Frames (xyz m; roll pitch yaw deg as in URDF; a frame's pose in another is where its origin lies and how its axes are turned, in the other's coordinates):
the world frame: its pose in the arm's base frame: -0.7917 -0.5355 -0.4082 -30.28 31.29 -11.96
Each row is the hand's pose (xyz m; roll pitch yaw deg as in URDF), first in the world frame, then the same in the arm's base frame.
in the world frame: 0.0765 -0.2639 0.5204 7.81 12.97 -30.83
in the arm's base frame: -0.4246 -0.5780 0.0498 -35.77 22.65 -48.11
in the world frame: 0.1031 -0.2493 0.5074 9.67 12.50 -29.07
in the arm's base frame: -0.4106 -0.5748 0.0201 -33.63 23.49 -46.41
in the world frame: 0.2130 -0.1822 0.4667 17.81 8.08 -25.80
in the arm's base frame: -0.3460 -0.5502 -0.0959 -23.80 22.40 -40.59
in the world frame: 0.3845 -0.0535 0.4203 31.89 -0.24 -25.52
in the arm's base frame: -0.2378 -0.4834 -0.2747 -7.76 16.26 -34.63
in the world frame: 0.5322 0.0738 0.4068 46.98 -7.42 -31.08
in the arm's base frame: -0.1315 -0.4005 -0.4162 7.02 7.19 -34.29
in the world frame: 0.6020 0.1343 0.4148 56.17 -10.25 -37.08
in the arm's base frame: -0.0735 -0.3553 -0.4726 15.10 1.19 -36.97
